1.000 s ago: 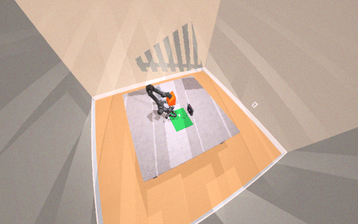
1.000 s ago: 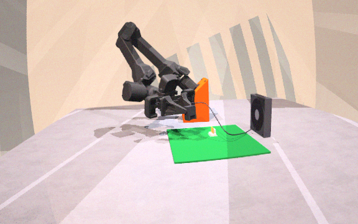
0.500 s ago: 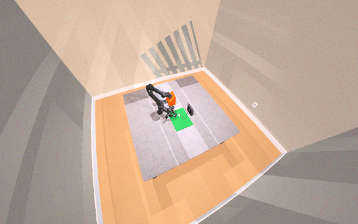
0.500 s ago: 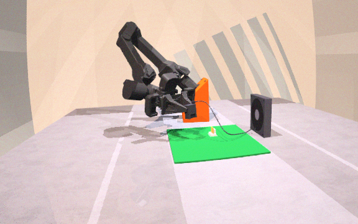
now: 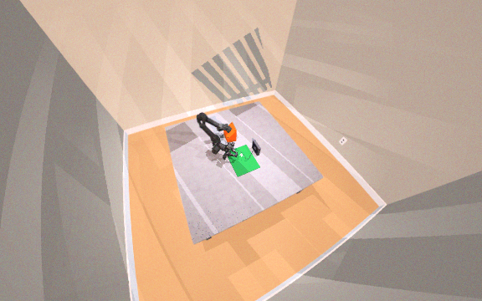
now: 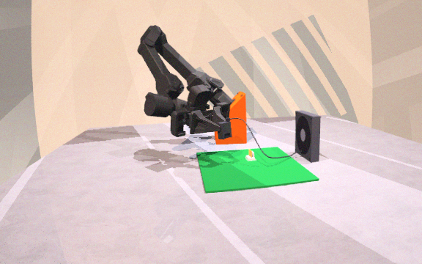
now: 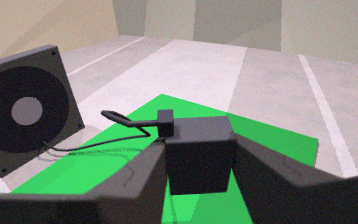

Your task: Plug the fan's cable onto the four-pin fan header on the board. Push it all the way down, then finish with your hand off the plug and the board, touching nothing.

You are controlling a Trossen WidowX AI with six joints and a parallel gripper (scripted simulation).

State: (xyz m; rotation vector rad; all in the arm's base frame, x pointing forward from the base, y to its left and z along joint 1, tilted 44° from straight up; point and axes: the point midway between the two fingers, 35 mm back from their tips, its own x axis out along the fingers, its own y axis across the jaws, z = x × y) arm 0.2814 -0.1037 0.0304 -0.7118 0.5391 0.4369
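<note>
Right now my gripper tip is 110 mm above the green board, 50 mm to the right of it and 20 mm short of it. The rest, counted from my gripper tip: dark fan plug 10 mm below; then white four-pin header 100 mm below, 70 mm to the left, 30 mm behind; then black fan 220 mm to the left, 40 mm below, 10 mm behind.
</note>
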